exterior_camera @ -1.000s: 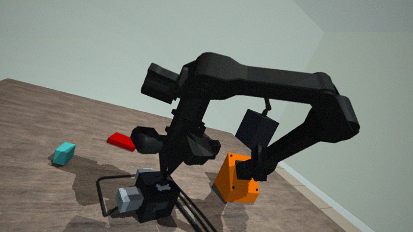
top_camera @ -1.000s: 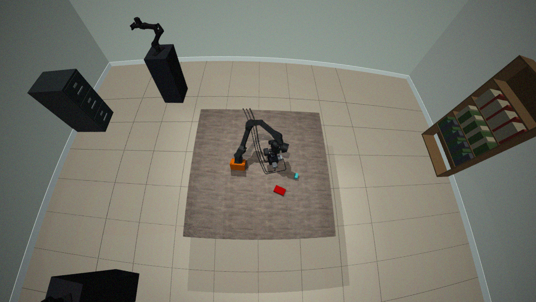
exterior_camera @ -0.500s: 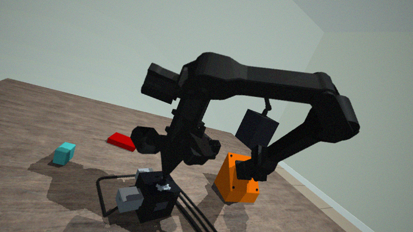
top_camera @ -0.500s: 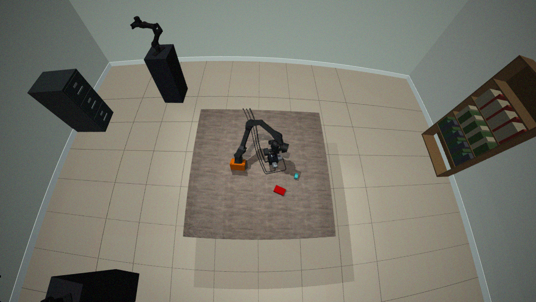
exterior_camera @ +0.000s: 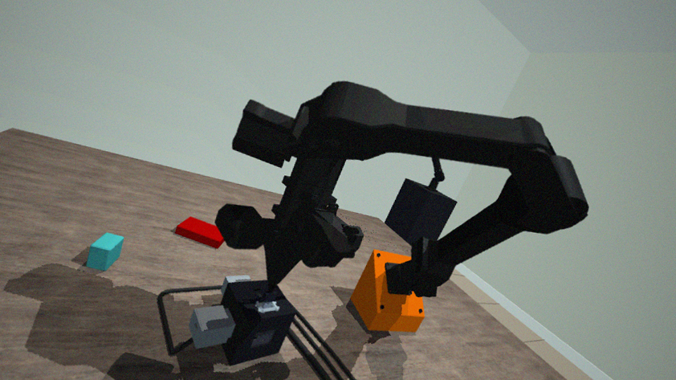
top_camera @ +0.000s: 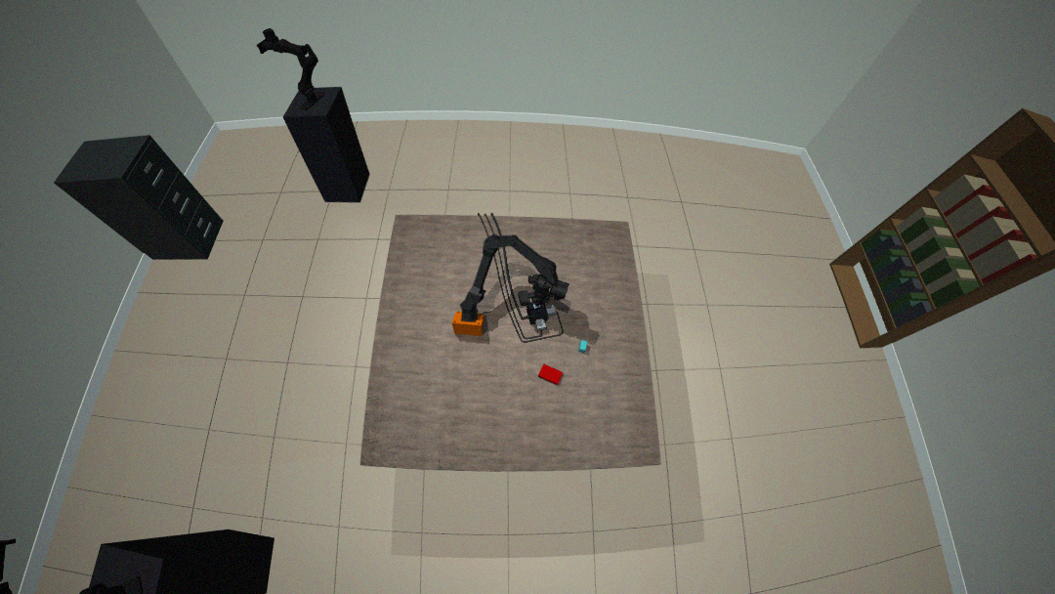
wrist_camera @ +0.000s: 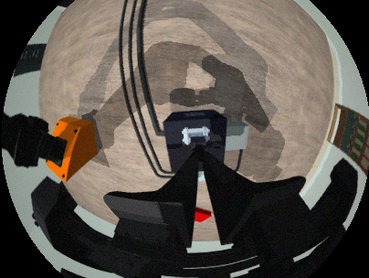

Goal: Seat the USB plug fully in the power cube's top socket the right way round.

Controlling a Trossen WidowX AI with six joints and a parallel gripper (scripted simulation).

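Right now the light grey socket is 4 cm below my gripper tip and 1 cm to the left of it. From my gripper tip the other things lie so: USB plug (1 cm below); teal block (22 cm ahead, 16 cm to the right, 9 cm below); flat red block (30 cm to the right, 10 cm below, 7 cm ahead).
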